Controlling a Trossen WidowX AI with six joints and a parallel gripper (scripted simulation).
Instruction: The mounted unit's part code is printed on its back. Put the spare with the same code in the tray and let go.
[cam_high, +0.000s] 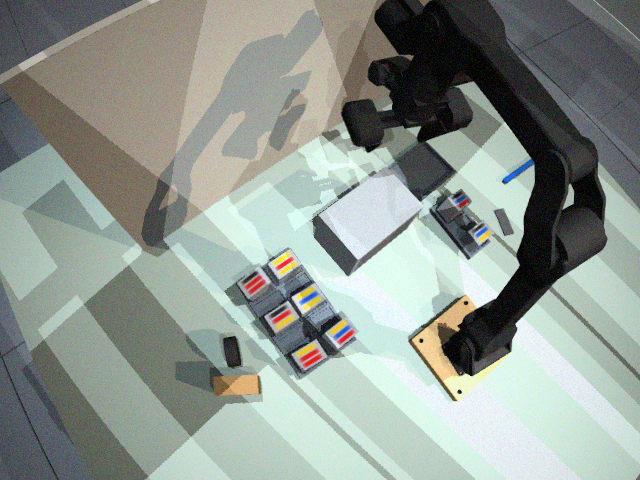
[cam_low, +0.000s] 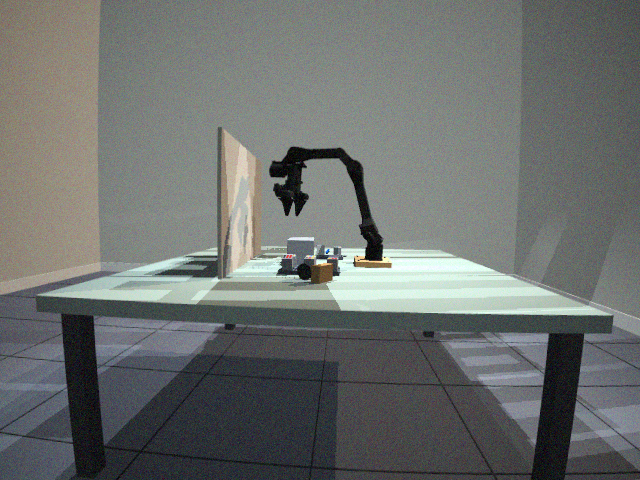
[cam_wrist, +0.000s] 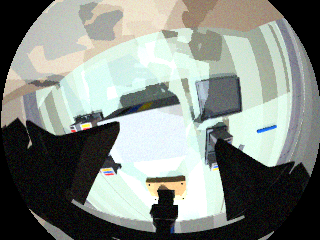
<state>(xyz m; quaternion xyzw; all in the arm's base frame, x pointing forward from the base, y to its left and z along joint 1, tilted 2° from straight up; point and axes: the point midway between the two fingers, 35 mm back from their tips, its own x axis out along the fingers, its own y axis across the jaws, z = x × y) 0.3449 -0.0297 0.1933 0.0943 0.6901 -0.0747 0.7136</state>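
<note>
My gripper tip is now 140 mm past the dark rack, 130 mm to the left of it and 180 mm above it. From my gripper tip the other things lie so: brown board (170 mm ahead, 90 mm to the left, 40 mm above); then grey box (50 mm behind, 60 mm to the left, 140 mm below); then dark tray (130 mm to the right, 190 mm below).
</note>
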